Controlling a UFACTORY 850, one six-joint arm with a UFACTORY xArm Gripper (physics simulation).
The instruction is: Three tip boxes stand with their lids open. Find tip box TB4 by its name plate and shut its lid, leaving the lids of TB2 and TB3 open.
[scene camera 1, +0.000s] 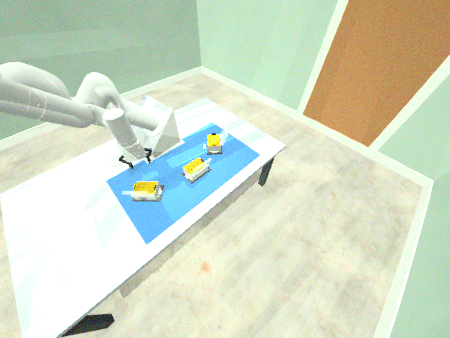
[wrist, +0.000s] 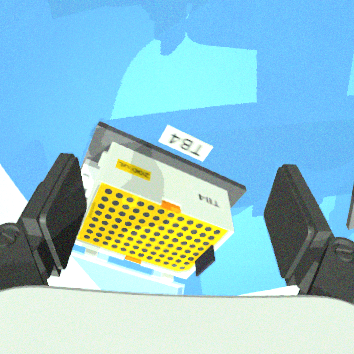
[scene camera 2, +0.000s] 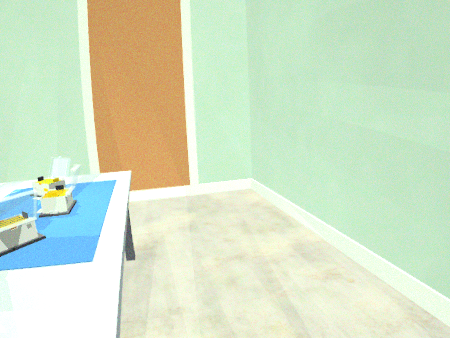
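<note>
Tip box TB4 (wrist: 155, 220) shows in the wrist view with its name plate (wrist: 186, 142) legible, upside down. Its yellow rack faces up; its clear lid (wrist: 142, 280) stands open at the lower side, partly hidden by the gripper body. By its place, TB4 is the leftmost box (scene camera 1: 145, 188) in scene camera 1 and the nearest box (scene camera 2: 17, 235) in scene camera 2. My gripper (scene camera 1: 140, 164) (wrist: 176, 184) is open and empty, above and robot-side of TB4. The middle box (scene camera 1: 196, 170) (scene camera 2: 57, 204) and far box (scene camera 1: 214, 144) (scene camera 2: 42, 189) also have open lids; their names are unreadable.
The boxes stand on a blue mat (scene camera 1: 185, 202) (scene camera 2: 90, 220) on a white table (scene camera 1: 60, 225) (scene camera 2: 60, 295). The robot base (scene camera 1: 167, 131) stands behind the mat. A dark edge shows at the far right of the wrist view.
</note>
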